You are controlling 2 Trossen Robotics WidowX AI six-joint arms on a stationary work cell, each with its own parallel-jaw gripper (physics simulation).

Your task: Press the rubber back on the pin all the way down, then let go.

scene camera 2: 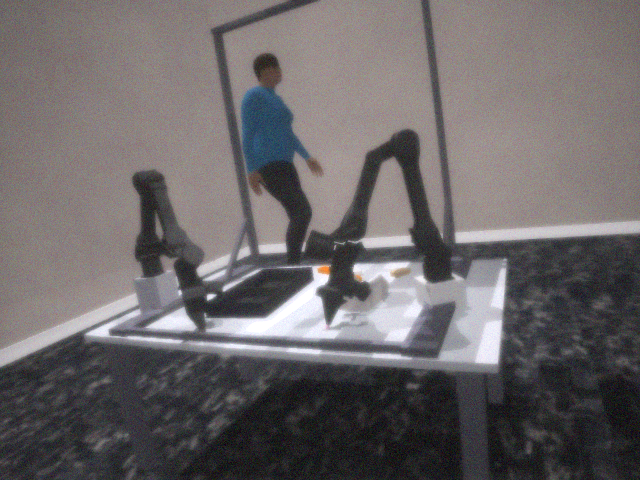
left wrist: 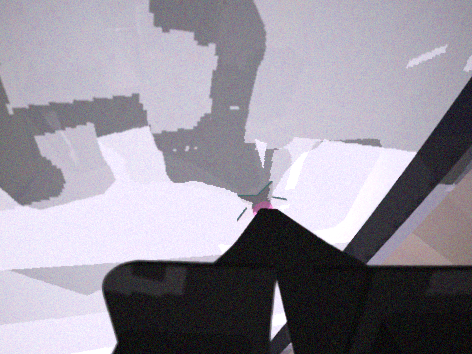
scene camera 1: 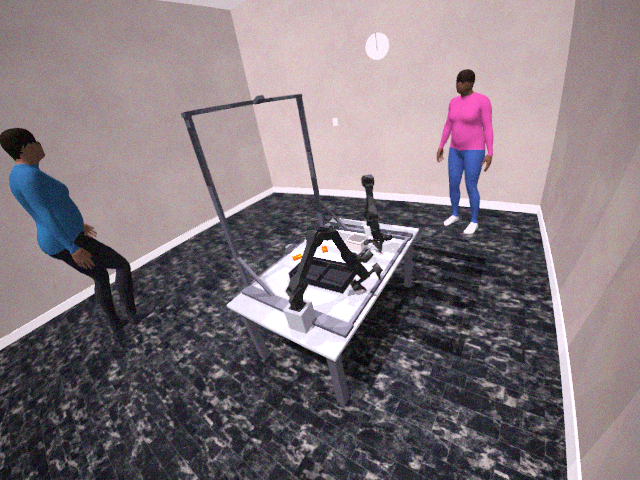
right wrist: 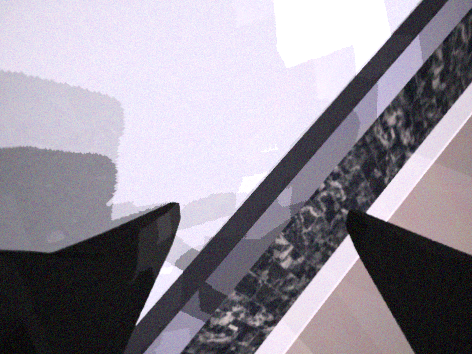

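Pixels of known places: left gripper, fingertip midpoint: (scene camera 2: 328, 324) (left wrist: 267, 216) (scene camera 1: 381, 252); right gripper, fingertip midpoint: (scene camera 2: 204, 330) (scene camera 1: 373, 284) (right wrist: 262, 213); left arm's base, origin of the base link: (scene camera 2: 438, 278); right arm's base, origin of the base link: (scene camera 2: 153, 274) (scene camera 1: 297, 305).
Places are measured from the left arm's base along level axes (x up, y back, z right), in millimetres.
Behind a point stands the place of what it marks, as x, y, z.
The pink rubber back (scene camera 2: 326, 326) {-63, -318, -11} (left wrist: 262, 206) {-66, -311, -12} shows as a small patch right at the fingertips of my left gripper (scene camera 2: 327, 323) {-60, -313, -12} (left wrist: 267, 216) {-60, -313, -12}. That gripper points down over the white table top, shut and holding nothing, its tips at or just above the rubber back; whether they touch is not clear. Thin dark green lines lie around the pink patch in the left wrist view. The pin's shaft is hidden, so how far down the rubber back sits cannot be told. My right gripper (scene camera 2: 200, 326) {-50, -637, 95} (right wrist: 262, 213) {-50, -637, 95} is open and empty near the table's front edge, away from the rubber back.
A black tray (scene camera 2: 266, 270) {-26, -445, 577} lies between the arms. A pale box (scene camera 2: 381, 289) {-42, -125, 131} (scene camera 1: 356, 238) {-31, -131, 128} stands behind my left gripper. Orange pieces (scene camera 1: 297, 256) {-56, -222, 556} (scene camera 1: 324, 249) {-57, -177, 364} lie at the back. A dark rail (left wrist: 417, 167) {-66, -343, -106} (right wrist: 310, 145) {-59, -596, 65} runs along the front edge.
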